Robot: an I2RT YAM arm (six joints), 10 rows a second.
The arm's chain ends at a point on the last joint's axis. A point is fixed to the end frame.
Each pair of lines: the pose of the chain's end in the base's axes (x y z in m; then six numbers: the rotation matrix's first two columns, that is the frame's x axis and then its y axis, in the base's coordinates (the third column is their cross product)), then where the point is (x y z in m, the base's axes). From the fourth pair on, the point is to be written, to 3 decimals.
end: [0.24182, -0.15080, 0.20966, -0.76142, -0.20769, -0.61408, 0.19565, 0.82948, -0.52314]
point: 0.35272 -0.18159 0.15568
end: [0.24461, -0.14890, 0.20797, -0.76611, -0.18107, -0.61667, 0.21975, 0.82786, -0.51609]
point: 0.35467 -0.18237 0.15387
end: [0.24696, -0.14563, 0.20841, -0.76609, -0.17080, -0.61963, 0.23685, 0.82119, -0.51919]
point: 0.35669 -0.18130 0.15504
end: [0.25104, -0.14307, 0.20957, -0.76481, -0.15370, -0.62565, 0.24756, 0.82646, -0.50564]
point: 0.361 -0.179 0.156
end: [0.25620, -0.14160, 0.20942, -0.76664, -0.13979, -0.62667, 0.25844, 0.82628, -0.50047]
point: 0.365 -0.179 0.156
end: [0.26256, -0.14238, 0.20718, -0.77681, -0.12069, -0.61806, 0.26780, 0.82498, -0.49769]
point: 0.370 -0.181 0.152
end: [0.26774, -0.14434, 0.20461, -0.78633, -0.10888, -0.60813, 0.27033, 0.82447, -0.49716]
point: 0.374 -0.184 0.148
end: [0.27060, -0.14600, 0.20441, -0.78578, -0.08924, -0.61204, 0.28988, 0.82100, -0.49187]
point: 0.377 -0.188 0.148
